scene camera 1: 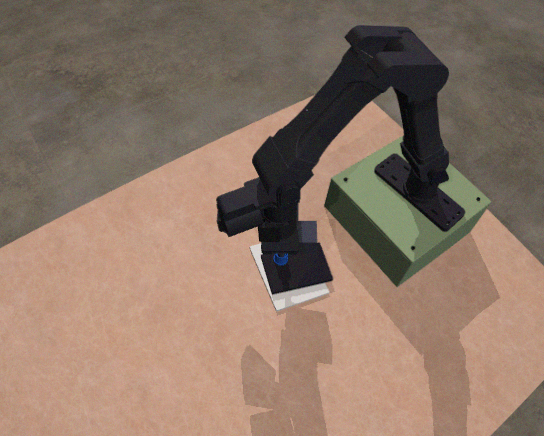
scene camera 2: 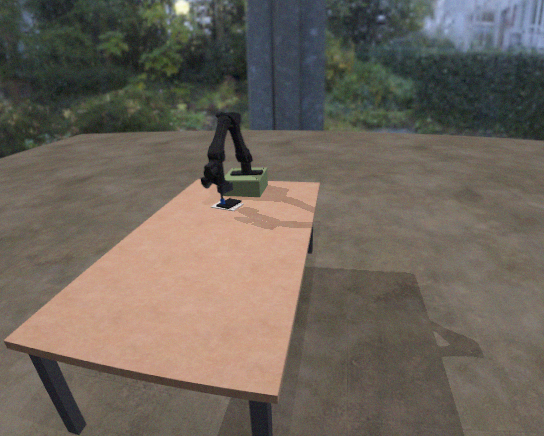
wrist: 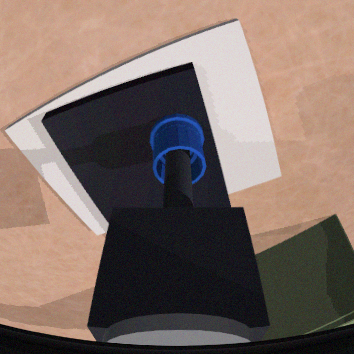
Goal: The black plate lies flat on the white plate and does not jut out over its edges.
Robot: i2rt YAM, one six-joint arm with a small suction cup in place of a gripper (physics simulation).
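Places are measured from the arm's base along level axes (x back, y right, z up), in millimetres.
Pixels of known places: hand, tool point: (scene camera 1: 281, 260) (scene camera 2: 223, 204) (wrist: 177, 130); arm's base, link origin: (scene camera 1: 418, 192) (scene camera 2: 246, 173).
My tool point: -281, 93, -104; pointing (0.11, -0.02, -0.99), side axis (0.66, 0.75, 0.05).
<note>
For each thing: its middle in the pictures, then the offset to it from my tool point, as dx, dy, dz. Level surfaces: height alone.
- black plate, body centre: (wrist: 151, 176) (scene camera 1: 296, 267) (scene camera 2: 229, 203) +12, -33, +4
- white plate, body centre: (wrist: 148, 149) (scene camera 1: 288, 269) (scene camera 2: 227, 205) +0, -24, -3
- brown table, surface height: dz -6
The black plate (scene camera 1: 307, 268) (scene camera 2: 232, 202) (wrist: 116, 154) lies flat on the white plate (scene camera 1: 300, 298) (scene camera 2: 238, 208) (wrist: 239, 105) on the table, close to the arm's base. In the wrist view a white rim shows on three sides of the black plate; the fourth side is hidden behind the wrist. My suction cup (scene camera 1: 280, 259) (scene camera 2: 222, 201) (wrist: 177, 140) is blue. It stands upright on the black plate near its middle, with suction off.
The green base block (scene camera 1: 400, 225) (scene camera 2: 249, 183) (wrist: 309, 274) with the arm's foot stands just right of the plates. The brown table (scene camera 1: 162, 303) (scene camera 2: 184, 294) stretches away from them. Its far edge runs behind the arm.
</note>
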